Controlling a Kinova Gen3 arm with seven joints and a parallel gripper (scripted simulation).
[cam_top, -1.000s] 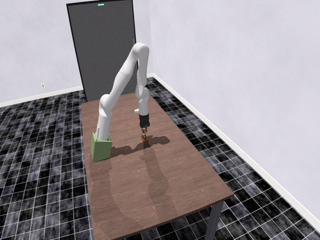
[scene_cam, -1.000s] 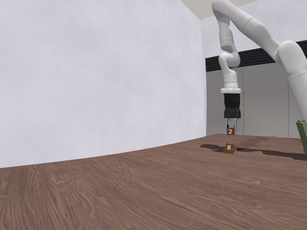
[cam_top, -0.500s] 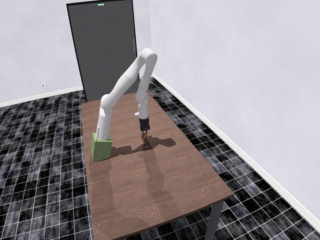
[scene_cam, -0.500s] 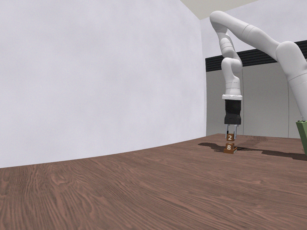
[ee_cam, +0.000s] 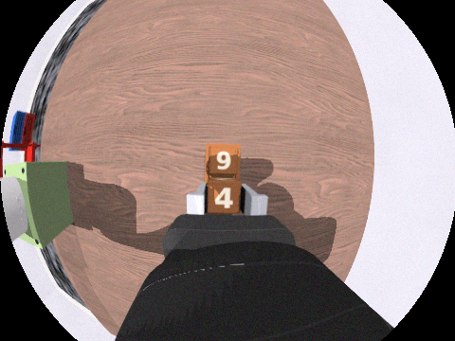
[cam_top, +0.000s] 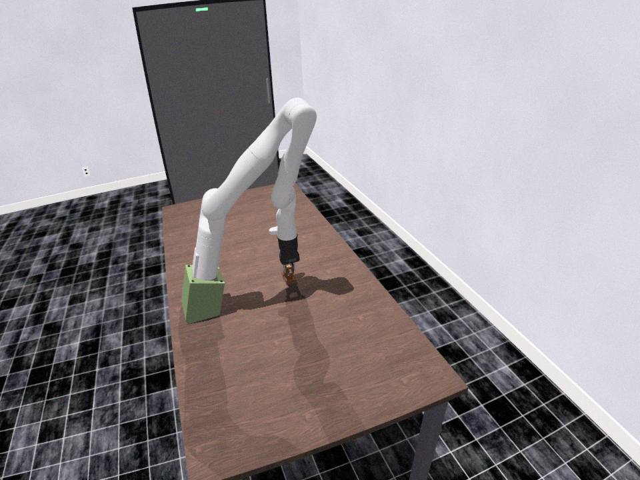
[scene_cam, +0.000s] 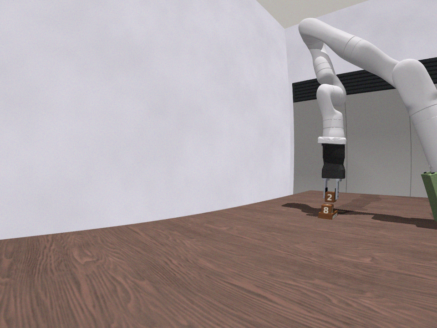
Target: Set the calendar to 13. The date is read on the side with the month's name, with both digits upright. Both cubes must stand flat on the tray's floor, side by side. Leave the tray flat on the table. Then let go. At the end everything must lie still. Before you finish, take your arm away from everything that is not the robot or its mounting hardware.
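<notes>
My gripper is now 10 mm above the brown number cube. Also, from my hand: calendar tray (60 mm below, 20 mm to the left).
</notes>
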